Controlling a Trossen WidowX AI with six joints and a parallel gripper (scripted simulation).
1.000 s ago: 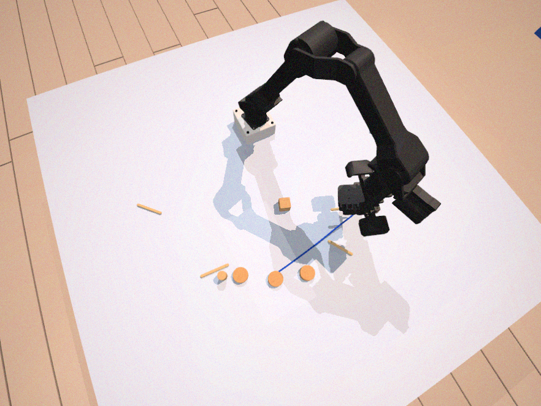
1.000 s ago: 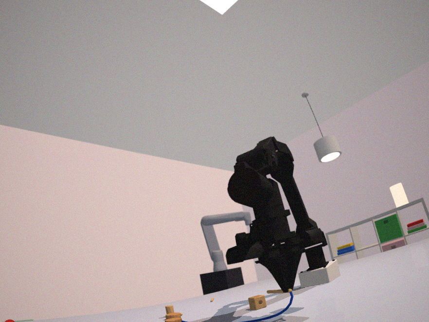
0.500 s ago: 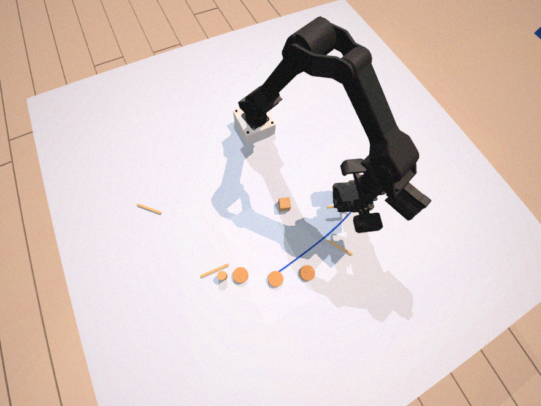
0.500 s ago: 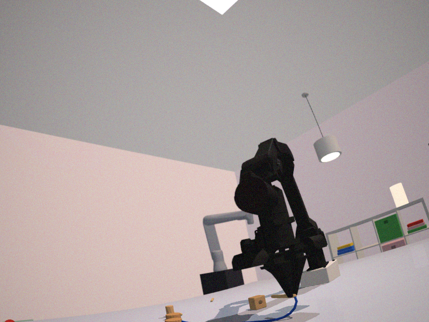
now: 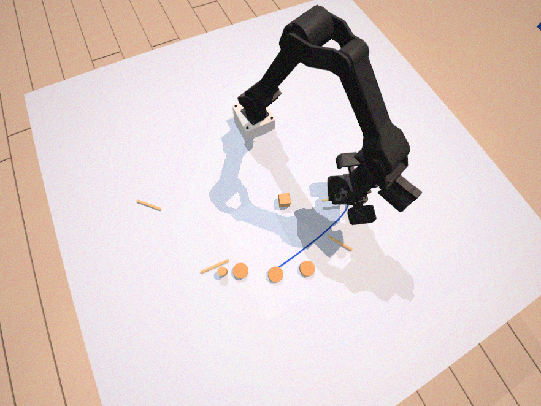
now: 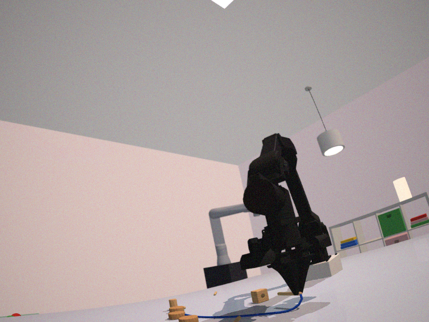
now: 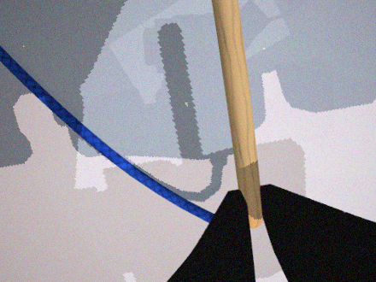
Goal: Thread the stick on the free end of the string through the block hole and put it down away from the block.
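Now: gripper tip 100 mm past the wooden block, 140 mm to the left of it and 10 mm above it. Also, from my gripper tip: round wooden button (40 mm ahead, 290 mm to the right, 20 mm below); then thin stick (10 mm behind, 10 mm to the right).
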